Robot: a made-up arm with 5 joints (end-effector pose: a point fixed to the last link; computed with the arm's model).
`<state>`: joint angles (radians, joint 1 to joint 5).
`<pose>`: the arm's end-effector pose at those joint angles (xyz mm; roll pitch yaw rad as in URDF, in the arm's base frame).
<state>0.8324 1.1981 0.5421 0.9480 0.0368</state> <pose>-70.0 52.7 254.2 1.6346 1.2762 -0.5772</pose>
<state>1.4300 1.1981 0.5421 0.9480 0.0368</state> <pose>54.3 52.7 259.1 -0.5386 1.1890 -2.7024</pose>
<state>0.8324 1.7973 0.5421 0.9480 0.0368</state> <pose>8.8 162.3 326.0 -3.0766 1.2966 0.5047</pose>
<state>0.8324 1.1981 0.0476 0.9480 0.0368</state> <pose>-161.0 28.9 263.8 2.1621 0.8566 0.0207</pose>
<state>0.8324 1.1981 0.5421 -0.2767 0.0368</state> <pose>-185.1 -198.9 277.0 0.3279 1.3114 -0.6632</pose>
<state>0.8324 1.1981 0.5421 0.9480 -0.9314</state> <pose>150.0 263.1 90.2 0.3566 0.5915 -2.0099</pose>
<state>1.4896 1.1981 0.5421 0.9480 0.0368</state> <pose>66.3 52.7 255.5 -0.5986 1.1343 -2.7574</pose>
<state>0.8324 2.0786 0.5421 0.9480 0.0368</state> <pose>59.1 187.8 371.7 -2.6016 1.1828 0.7468</pose>
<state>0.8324 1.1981 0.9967 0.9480 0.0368</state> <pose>3.3 61.8 208.1 0.1050 1.2257 -2.1685</pose>
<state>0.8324 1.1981 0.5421 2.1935 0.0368</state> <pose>203.3 36.1 320.7 2.7992 1.2419 -0.6615</pose>
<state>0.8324 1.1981 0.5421 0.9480 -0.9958</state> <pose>162.1 269.3 70.5 0.3427 0.5310 -2.0359</pose>
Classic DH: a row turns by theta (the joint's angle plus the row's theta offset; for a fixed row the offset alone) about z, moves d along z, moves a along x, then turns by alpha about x. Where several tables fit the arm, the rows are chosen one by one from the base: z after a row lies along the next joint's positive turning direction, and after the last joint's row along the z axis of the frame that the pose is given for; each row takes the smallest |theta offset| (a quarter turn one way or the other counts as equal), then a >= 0, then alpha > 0; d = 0 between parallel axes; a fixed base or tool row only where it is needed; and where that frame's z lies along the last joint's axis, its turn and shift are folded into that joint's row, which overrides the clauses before.
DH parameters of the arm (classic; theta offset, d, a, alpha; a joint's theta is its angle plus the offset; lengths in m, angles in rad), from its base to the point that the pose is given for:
base (fixed): 0 0.055 0 -1.5708
joint 1: -1.5708 -0.065 0.313 -1.5708
joint 2: 1.5708 -0.099 0.34 -1.5708
joint 3: 0 -0.041 -0.152 1.5708
joint 4: 1.5708 0.203 0.084 -1.5708
joint 5: 1.5708 -0.224 0.371 -1.5708
tool (fixed): 3.1416 -0.02 0 0

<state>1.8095 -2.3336 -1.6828 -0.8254 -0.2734</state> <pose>574.1 309.4 -152.7 0.6399 -0.5073 -2.5138</pose>
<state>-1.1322 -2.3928 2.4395 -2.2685 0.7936</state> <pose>-496.4 459.1 540.8 -0.9181 1.2119 1.8462</pose>
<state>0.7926 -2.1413 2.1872 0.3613 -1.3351</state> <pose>638.0 -175.9 817.1 -2.7748 0.0538 2.2748</pose>
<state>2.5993 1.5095 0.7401 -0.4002 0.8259</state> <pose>139.5 -371.7 87.5 -1.7368 -0.4651 2.3517</pose>
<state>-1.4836 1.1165 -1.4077 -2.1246 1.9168</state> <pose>-440.1 -123.9 -451.6 0.7513 -0.7955 -1.1848</pose>
